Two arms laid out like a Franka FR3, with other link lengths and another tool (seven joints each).
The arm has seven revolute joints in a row. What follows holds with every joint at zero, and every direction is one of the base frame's. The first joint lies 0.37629 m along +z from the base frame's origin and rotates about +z. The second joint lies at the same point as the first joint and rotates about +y. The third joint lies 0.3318 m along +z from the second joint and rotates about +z. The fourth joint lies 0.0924 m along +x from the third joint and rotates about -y. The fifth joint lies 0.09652 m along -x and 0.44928 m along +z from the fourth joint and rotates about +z. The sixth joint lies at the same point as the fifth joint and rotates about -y. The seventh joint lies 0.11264 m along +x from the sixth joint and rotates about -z. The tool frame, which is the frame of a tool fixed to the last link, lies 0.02 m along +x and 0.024 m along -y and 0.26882 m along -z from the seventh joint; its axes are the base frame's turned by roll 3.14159, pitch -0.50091 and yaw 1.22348 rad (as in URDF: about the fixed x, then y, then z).
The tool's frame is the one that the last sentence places.
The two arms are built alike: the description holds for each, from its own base.
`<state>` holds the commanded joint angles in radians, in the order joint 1, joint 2, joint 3, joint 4, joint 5, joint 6, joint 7, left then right.
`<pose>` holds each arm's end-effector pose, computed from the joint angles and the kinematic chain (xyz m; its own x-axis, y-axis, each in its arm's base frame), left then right.
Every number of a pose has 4 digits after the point.
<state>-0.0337 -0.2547 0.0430 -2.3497 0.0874 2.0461 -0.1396 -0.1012 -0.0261 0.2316 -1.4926 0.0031 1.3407 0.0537</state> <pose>0.5650 -0.0018 0.3031 0.2343 0.8181 0.5251 0.9694 -0.2376 -0.0625 0.6150 0.0574 0.5696 0.2915 0.8541 0.4308 0.9564 -0.2684 -0.1150</pose>
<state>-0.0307 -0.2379 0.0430 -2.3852 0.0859 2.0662 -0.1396 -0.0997 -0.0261 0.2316 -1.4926 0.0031 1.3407 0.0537</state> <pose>0.5538 -0.0010 0.2766 0.2494 0.8196 0.5159 0.9674 -0.2356 -0.0933 0.6149 0.0583 0.5696 0.2902 0.8545 0.4308 0.9568 -0.2669 -0.1150</pose>
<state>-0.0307 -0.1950 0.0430 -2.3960 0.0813 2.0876 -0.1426 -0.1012 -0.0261 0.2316 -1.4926 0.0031 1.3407 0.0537</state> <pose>0.5501 -0.0021 0.2495 0.2623 0.8222 0.5051 0.9649 -0.2319 -0.1236 0.6150 0.0574 0.5696 0.2915 0.8541 0.4308 0.9564 -0.2684 -0.1150</pose>
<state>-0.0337 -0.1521 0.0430 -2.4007 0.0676 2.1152 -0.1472 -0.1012 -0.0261 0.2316 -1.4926 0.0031 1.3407 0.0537</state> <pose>0.5499 -0.0061 0.2264 0.2652 0.8294 0.4917 0.9642 -0.2251 -0.1403 0.6150 0.0574 0.5696 0.2915 0.8541 0.4308 0.9564 -0.2684 -0.1150</pose>
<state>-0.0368 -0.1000 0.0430 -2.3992 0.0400 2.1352 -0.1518 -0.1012 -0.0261 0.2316 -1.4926 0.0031 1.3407 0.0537</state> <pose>0.5483 -0.0120 0.2007 0.2642 0.8435 0.4677 0.9636 -0.2101 -0.1654 0.6150 0.0574 0.5696 0.2915 0.8541 0.4308 0.9564 -0.2684 -0.1150</pose>
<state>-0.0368 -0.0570 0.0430 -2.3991 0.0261 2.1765 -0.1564 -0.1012 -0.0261 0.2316 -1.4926 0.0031 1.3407 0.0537</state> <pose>0.5525 -0.0139 0.1809 0.2537 0.8508 0.4601 0.9660 -0.1988 -0.1651 0.6150 0.0574 0.5696 0.2915 0.8541 0.4308 0.9564 -0.2684 -0.1150</pose>
